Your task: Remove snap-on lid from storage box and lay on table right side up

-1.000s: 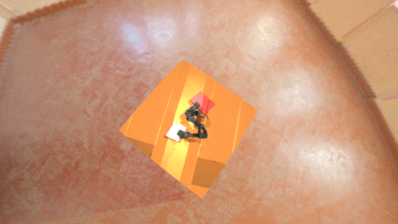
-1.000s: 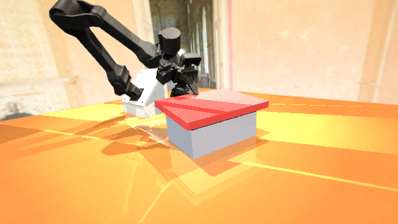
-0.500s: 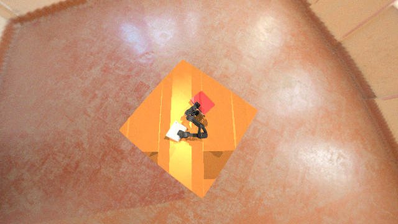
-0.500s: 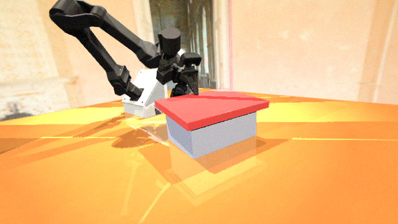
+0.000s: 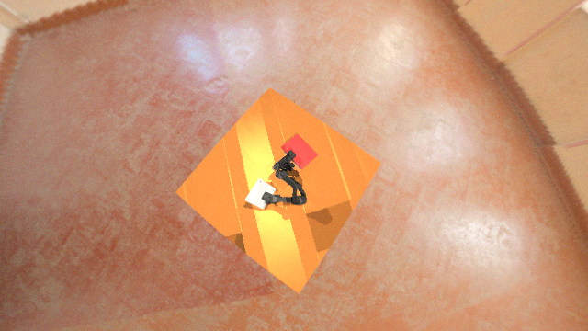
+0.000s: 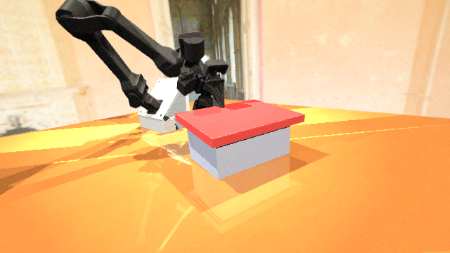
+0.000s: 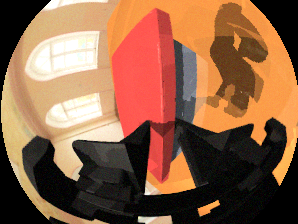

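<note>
The red lid is 70 mm ahead of my gripper tip and 20 mm to the right of it. Also, from my gripper tip: grey storage box 70 mm ahead, 20 mm to the right, 60 mm below.
</note>
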